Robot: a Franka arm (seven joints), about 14 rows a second.
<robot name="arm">
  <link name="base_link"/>
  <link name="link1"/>
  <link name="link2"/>
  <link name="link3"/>
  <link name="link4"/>
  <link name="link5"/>
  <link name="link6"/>
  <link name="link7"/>
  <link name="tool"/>
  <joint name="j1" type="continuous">
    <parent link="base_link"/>
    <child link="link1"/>
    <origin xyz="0 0 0.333" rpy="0 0 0"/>
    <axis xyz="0 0 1"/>
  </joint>
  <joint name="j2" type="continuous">
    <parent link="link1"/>
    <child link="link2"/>
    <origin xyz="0 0 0" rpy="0 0 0"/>
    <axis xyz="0 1 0"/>
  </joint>
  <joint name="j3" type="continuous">
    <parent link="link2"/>
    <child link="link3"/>
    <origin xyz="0 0 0.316" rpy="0 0 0"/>
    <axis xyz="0 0 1"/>
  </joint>
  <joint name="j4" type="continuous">
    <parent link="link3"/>
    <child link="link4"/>
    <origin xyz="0.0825 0 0" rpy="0 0 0"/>
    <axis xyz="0 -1 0"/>
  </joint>
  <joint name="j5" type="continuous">
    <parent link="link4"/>
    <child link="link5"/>
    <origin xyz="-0.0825 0 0.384" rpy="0 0 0"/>
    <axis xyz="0 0 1"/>
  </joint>
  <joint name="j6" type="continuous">
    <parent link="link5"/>
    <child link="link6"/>
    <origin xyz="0 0 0" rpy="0 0 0"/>
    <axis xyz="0 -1 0"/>
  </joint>
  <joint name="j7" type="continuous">
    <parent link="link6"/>
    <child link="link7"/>
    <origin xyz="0.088 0 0" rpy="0 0 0"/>
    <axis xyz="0 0 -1"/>
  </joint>
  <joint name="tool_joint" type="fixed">
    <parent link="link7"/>
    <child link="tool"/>
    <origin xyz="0 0 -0.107" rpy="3.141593 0 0"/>
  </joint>
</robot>
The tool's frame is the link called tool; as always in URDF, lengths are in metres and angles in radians. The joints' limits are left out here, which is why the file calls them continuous.
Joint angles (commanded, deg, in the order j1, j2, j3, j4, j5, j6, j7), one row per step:
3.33 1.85 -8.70 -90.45 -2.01 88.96 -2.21
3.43 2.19 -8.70 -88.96 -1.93 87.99 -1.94
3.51 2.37 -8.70 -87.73 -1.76 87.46 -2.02
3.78 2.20 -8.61 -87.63 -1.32 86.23 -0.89
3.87 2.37 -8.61 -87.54 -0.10 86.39 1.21
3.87 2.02 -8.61 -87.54 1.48 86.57 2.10
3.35 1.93 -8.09 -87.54 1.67 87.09 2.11
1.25 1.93 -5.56 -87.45 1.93 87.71 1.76
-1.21 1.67 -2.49 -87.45 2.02 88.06 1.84
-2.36 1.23 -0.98 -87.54 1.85 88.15 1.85
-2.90 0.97 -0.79 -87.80 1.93 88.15 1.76
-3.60 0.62 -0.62 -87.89 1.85 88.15 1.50
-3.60 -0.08 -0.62 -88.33 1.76 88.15 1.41
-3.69 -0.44 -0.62 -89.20 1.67 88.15 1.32
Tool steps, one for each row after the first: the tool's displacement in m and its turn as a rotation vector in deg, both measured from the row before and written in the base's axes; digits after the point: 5 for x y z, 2 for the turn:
0.00089 0.00131 0.00749 -0.01 -0.20 -0.20
0.00066 0.00122 0.00751 0.10 -0.53 0.15
-0.00279 0.00444 0.00066 0.49 0.89 -0.81
0.00147 0.00330 -0.00073 1.05 -0.21 -2.00
-0.00113 0.00294 0.00366 1.53 -0.65 -0.88
0.00059 0.00015 0.00161 0.17 -0.62 -0.02
0.00157 0.00413 0.00157 0.30 -0.74 0.76
-0.00028 0.00556 0.00301 0.16 -0.61 0.52
-0.00196 0.00304 0.00367 -0.15 -0.43 0.34
-0.00160 -0.00320 0.00041 0.09 -0.01 -0.26
-0.00218 -0.00519 0.00265 -0.09 -0.26 -0.27
-0.00380 0.00007 0.00315 -0.10 -0.26 0.09
-0.00219 -0.00090 -0.00367 -0.05 0.51 0.00

